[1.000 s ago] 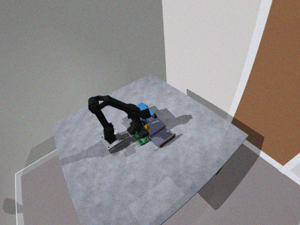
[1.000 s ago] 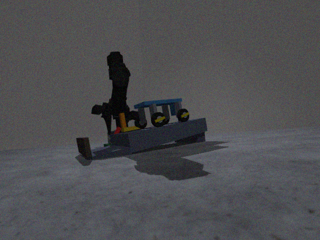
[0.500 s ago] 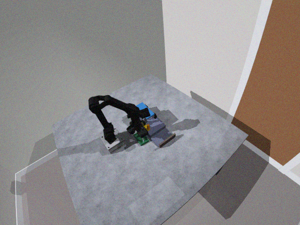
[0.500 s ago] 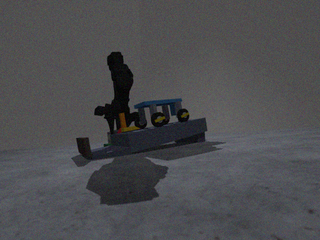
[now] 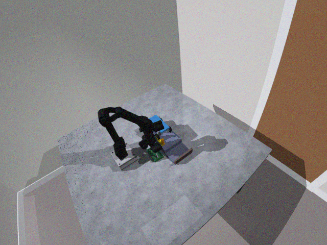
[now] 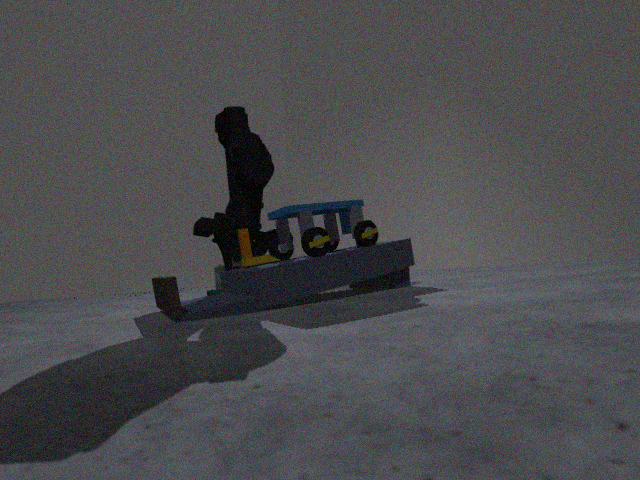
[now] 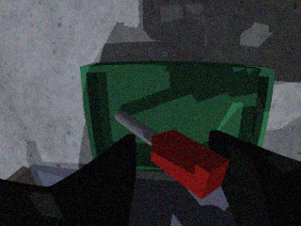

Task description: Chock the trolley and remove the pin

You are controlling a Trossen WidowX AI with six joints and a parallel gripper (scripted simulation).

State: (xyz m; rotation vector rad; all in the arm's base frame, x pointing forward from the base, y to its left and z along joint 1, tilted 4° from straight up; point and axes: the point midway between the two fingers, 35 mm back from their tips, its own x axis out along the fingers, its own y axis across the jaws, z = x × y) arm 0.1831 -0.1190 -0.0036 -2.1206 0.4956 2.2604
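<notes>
Now: the green tray 50 mm below my gripper tip. The rest, counted from my gripper tip: ramp: 140 mm ahead, 80 mm to the left, 10 mm above; red-headed stop pin: 10 mm to the right; yellow chock: 70 mm ahead, 40 mm above.
</notes>
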